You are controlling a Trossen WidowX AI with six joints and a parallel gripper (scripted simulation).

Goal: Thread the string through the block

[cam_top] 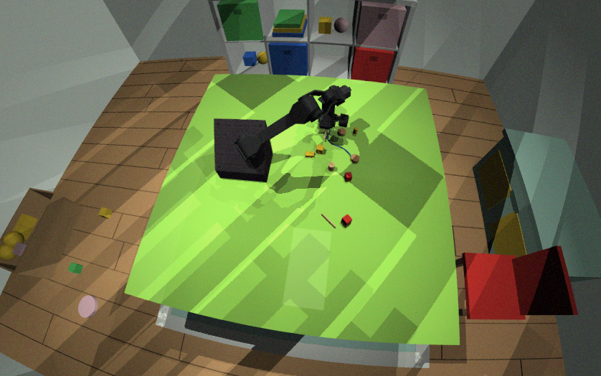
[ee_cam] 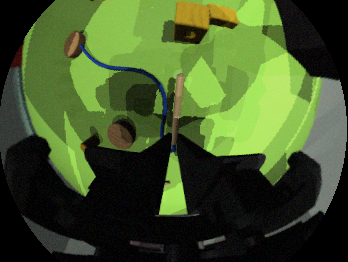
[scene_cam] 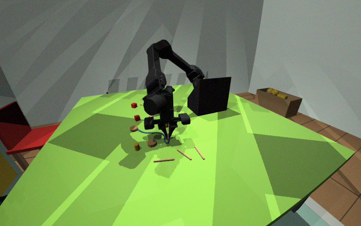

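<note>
My gripper tip is 21 cm to the left of the brown cylinder and 6 cm short of it. Round my gripper tip: yellow cylinder 14 cm ahead, 3 cm to the left; round wooden button 15 cm ahead, 13 cm to the right, 1 cm below; thin wooden stick 1 cm to the right.
</note>
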